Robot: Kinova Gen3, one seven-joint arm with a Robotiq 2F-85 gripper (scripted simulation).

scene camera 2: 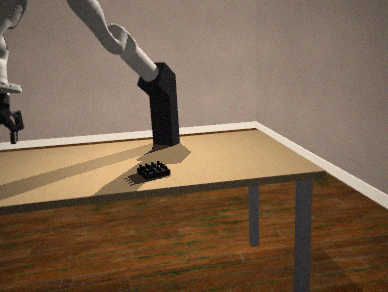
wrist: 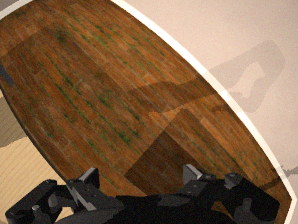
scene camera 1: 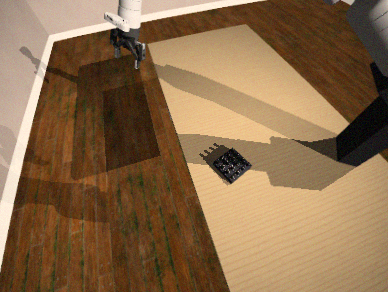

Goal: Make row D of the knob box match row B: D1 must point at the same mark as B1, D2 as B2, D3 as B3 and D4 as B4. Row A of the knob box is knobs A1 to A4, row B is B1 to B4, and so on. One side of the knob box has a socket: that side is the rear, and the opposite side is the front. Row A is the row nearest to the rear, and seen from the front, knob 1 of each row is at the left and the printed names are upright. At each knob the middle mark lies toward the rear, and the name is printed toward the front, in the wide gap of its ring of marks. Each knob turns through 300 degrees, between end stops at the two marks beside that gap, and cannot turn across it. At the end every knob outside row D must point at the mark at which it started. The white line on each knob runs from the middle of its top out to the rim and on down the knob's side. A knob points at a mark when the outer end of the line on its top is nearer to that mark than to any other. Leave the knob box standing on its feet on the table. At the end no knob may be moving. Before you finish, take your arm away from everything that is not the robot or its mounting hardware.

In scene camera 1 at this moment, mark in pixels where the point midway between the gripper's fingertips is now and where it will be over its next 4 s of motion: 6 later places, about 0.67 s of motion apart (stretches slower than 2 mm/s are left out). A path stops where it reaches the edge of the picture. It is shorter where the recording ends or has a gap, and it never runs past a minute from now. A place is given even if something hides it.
My gripper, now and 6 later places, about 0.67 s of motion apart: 127, 62; 121, 105; 128, 127; 133, 136; 137, 142; 142, 149; 148, 155
